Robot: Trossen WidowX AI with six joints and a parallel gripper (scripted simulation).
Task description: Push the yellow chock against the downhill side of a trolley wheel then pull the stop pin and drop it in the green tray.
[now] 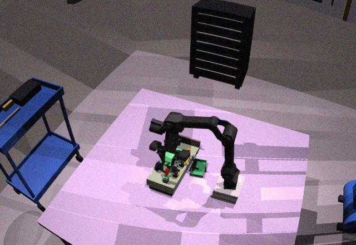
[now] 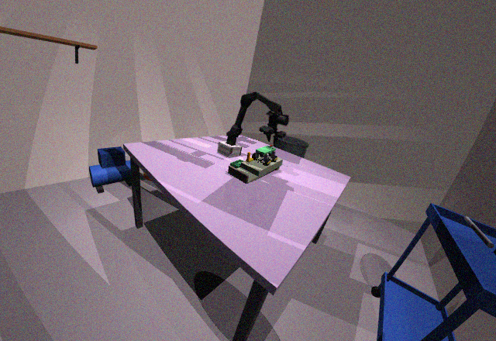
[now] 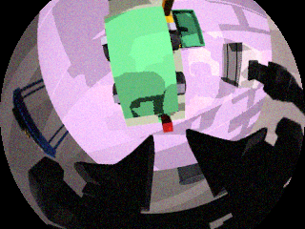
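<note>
The red-headed stop pin lies 2 cm to the left of my gripper tip and 6 cm below it. From my gripper tip the other things lie so: yellow chock (7 cm behind, 16 cm to the right, 10 cm below); then green-topped trolley (8 cm to the right, 8 cm below); then grey ramp block (9 cm to the right, 14 cm below).
</note>
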